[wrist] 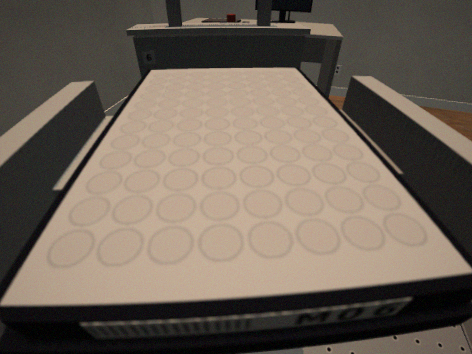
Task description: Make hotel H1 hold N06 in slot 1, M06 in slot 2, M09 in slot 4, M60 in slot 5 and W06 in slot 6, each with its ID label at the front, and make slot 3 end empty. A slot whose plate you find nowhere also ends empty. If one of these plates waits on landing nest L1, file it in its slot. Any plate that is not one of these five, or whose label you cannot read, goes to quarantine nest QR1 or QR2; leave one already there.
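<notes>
A plate [220, 177] with a pale top marked with rows of circles and a dark rim fills the middle of the wrist view. Its front label [250, 320] faces the camera and reads M06, with a barcode to the left. My gripper [227, 100] is shut on this plate, one finger along each long side, and the plate looks level. Behind its far end stands a grey structure [215, 50] with a light top and a small number 6 tag [148, 56] at its left. The other plates and the nests cannot be made out.
A perforated light surface [415, 344] shows below the plate's front right corner. Two dark uprights [174, 12] [264, 12] rise above the grey structure. Farther back are a light table [322, 31], a red object [231, 18] and a dark monitor [295, 5].
</notes>
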